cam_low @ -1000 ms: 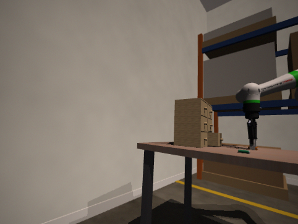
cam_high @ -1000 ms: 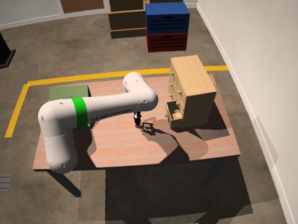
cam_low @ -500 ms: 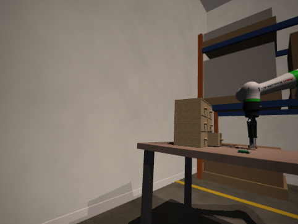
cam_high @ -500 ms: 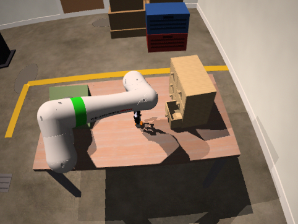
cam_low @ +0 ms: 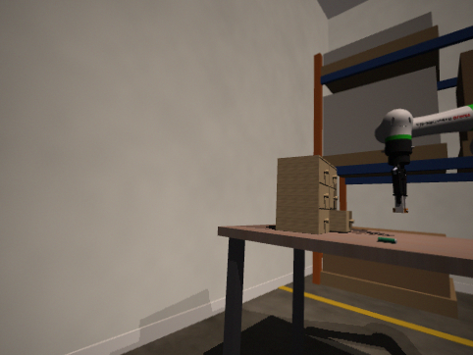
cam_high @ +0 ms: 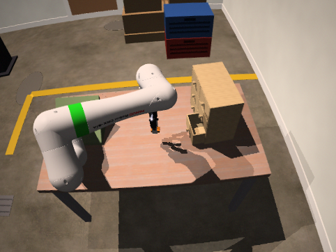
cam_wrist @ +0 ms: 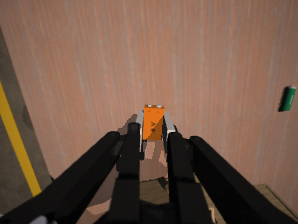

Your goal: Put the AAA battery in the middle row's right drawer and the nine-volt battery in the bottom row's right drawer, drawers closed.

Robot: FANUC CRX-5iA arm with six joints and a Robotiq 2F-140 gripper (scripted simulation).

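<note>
Now: the dark item 320 mm ahead of my hand, 40 mm to the left of it and 20 mm below it. Also, from my hand: orange nine-volt battery 20 mm below, 10 mm behind; then green AAA battery 280 mm to the left, 120 mm below, 30 mm ahead.
</note>
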